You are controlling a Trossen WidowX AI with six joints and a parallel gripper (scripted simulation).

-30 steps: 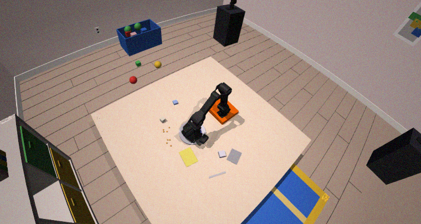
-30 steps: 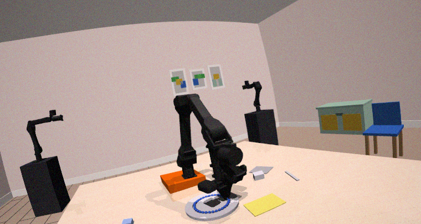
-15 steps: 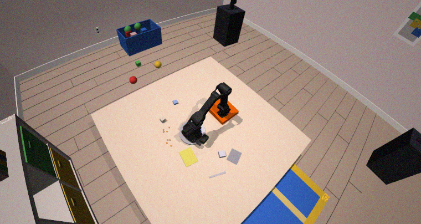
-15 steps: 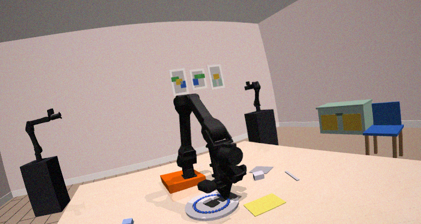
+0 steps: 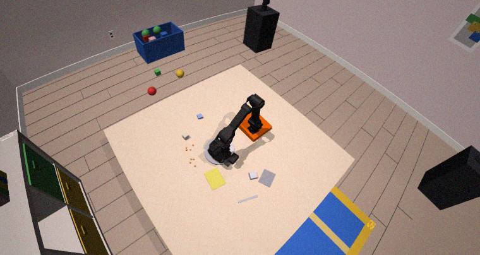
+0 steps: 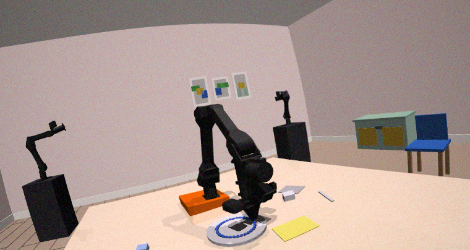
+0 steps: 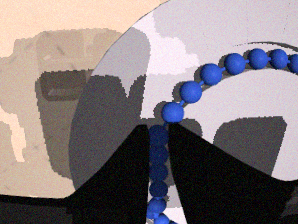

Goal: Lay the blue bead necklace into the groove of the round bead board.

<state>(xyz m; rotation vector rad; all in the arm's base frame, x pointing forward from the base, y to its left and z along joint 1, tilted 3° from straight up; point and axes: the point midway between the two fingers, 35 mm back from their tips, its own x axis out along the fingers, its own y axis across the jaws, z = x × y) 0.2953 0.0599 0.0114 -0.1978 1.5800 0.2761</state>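
Now: gripper tip 60 mm to the left of the round bead board, 10 mm past it and 10 mm above it. The rest, counted from my gripper tip: yellow sheet (120 mm ahead, 80 mm to the left, 20 mm below); thin grey bar (300 mm to the left, 30 mm ahead, 20 mm below); small grey block (200 mm to the left, 90 mm behind, 10 mm below).
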